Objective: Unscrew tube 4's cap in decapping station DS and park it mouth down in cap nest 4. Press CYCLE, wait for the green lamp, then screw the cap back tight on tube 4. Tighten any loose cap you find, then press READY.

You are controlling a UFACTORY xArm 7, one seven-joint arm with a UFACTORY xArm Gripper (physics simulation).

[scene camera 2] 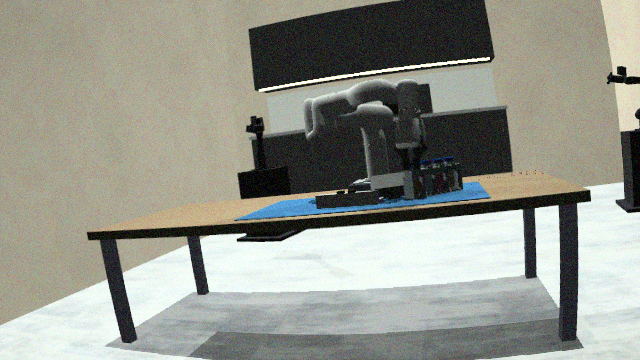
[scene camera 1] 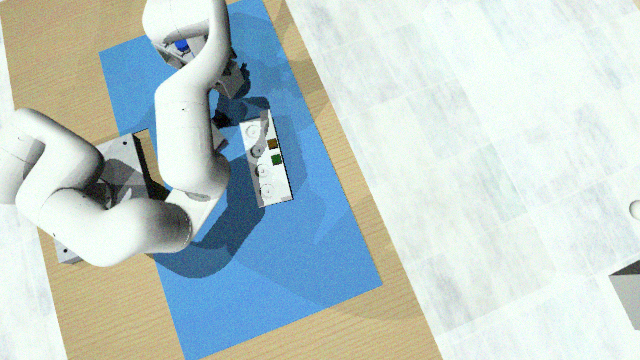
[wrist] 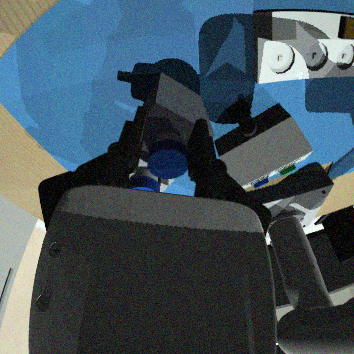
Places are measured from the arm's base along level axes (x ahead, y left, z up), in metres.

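Pixels of known places: gripper, fingertip midpoint: (scene camera 2: 411,169) (scene camera 1: 228,65) (wrist: 168,126); arm's base, link origin: (wrist: 281,222).
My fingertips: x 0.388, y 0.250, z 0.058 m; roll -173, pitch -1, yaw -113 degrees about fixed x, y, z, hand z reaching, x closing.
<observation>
For each thing: its middle in the pictures, then the offset to it from my fingertips. "spot": a spot on its surface instead. Level surfaces: height alone.
- tube rack, body centre: (wrist: 140,165) (scene camera 1: 198,61) (scene camera 2: 433,179) dz -0.047, dx -0.080, dy +0.058 m
- white cap nest block, body centre: (wrist: 342,49) (scene camera 1: 264,157) (scene camera 2: 349,196) dz -0.071, dx +0.042, dy -0.219 m
- green square, surface spot: (scene camera 1: 276,159) spot: dz -0.045, dx +0.072, dy -0.238 m
- grey box, body centre: (wrist: 263,156) (scene camera 2: 387,185) dz -0.056, dx -0.108, dy -0.125 m
- blue mat, surface height: dz -0.098 m
- wooden table, surface height: dz -0.101 m
My gripper (wrist: 168,126) (scene camera 2: 411,162) points down over the end of the tube rack (wrist: 179,102) (scene camera 2: 408,186) (scene camera 1: 231,84). It is shut on a blue cap (wrist: 167,162), which sits between the fingers at the rack's end; the tube under it is mostly hidden and its number cannot be read. Another blue cap (wrist: 145,182) shows beside the left finger. In scene camera 2, a blue cap (scene camera 2: 448,159) stands farther along the rack. The white cap nest block (scene camera 1: 282,186) (wrist: 295,73) has round nests; no blue cap shows in them. Its brown square (scene camera 1: 272,143) and green square (scene camera 1: 276,159) look dark.
A grey box (wrist: 270,150) with small blue and green marks stands between the rack and the arm's base plate (scene camera 1: 122,150). The blue mat (scene camera 1: 300,260) lies under the rack and nest block on the wooden table (scene camera 1: 115,305). The arm hides part of the rack in scene camera 1.
</observation>
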